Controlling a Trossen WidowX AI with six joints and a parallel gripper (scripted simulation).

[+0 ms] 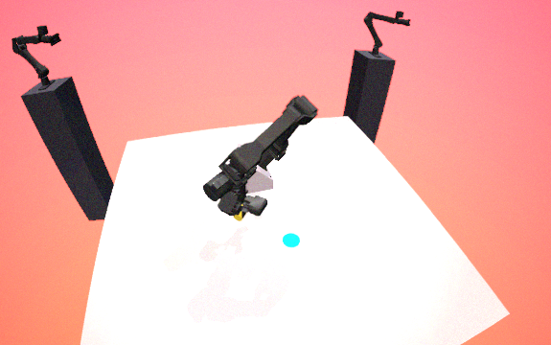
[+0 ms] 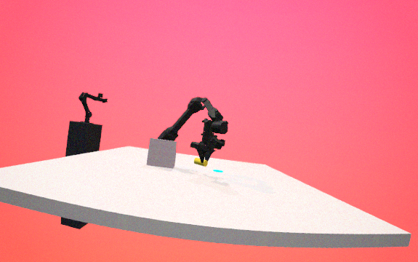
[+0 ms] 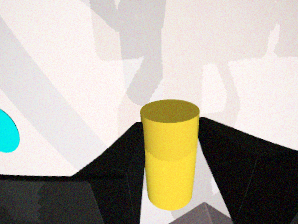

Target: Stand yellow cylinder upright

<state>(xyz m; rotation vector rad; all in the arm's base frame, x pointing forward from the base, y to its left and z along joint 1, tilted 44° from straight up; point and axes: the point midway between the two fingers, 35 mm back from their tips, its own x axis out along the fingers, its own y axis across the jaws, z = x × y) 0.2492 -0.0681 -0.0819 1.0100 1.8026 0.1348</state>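
Right now my gripper tip is 17 cm to the right of the cyan circle, 8 cm short of it and 6 cm above it. The rest, counted from my gripper tip: yellow cylinder 2 cm behind, 1 cm to the left.
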